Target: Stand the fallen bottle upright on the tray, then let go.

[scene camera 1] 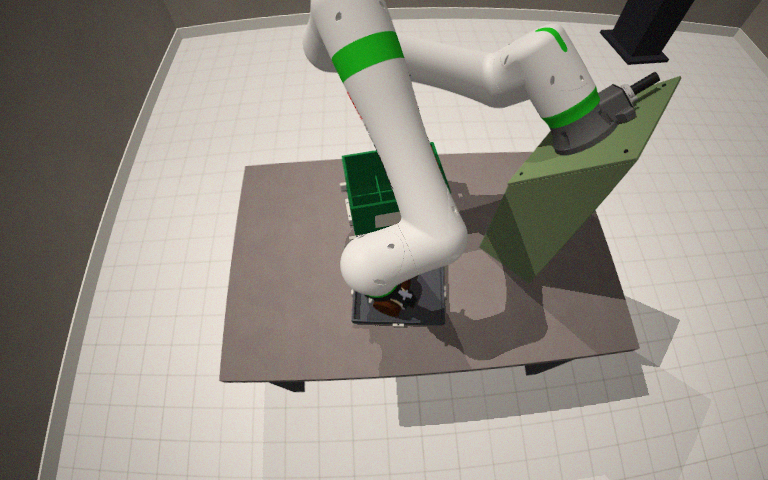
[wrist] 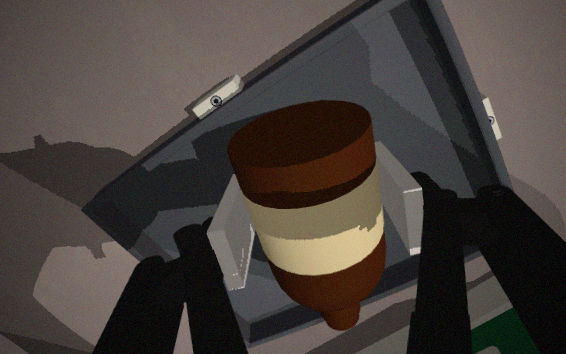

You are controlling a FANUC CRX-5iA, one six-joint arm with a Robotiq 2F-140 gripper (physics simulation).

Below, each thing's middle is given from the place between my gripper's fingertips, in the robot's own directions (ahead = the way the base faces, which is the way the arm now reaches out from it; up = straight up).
Right now my hand is 1 cm past the brown bottle [wrist: 308, 173], 3 cm to the left of it and 1 cm below it.
